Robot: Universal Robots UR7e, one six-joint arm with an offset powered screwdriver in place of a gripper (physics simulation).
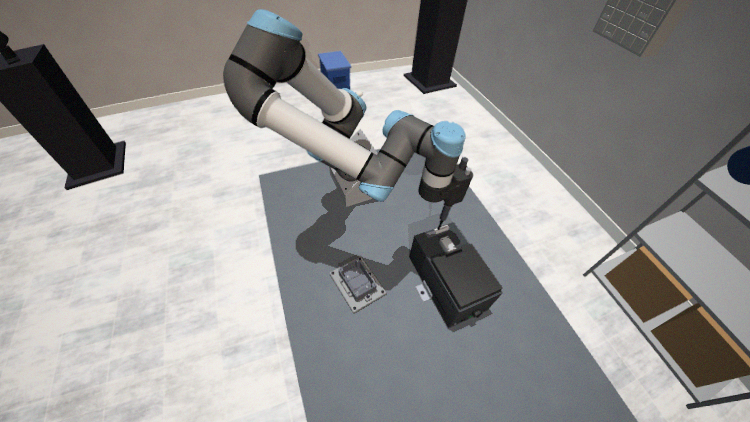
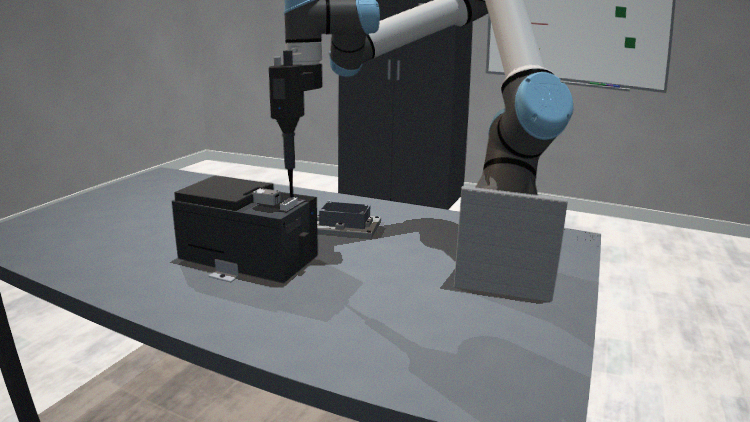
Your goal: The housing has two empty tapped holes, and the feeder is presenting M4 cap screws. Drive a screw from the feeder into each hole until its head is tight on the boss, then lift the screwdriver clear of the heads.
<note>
I see a black screw feeder [image 1: 430, 248] and a black lid [image 1: 468, 279].
</note>
